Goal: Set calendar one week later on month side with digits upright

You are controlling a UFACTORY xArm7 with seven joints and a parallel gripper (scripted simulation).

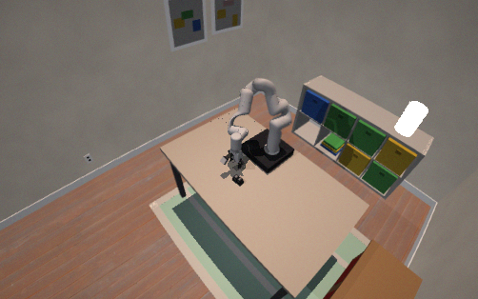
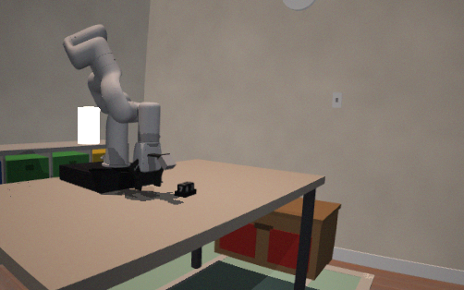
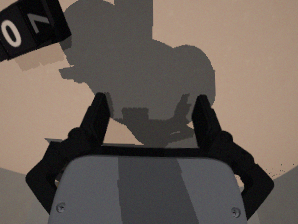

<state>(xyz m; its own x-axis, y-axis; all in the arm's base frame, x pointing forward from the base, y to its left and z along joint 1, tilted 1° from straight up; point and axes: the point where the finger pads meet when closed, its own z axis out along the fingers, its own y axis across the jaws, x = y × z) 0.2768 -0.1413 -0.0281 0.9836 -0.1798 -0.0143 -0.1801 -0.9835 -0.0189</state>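
Now: hand 100 mm short of the dark cube, 80 mm to the right of it and 10 mm above it.
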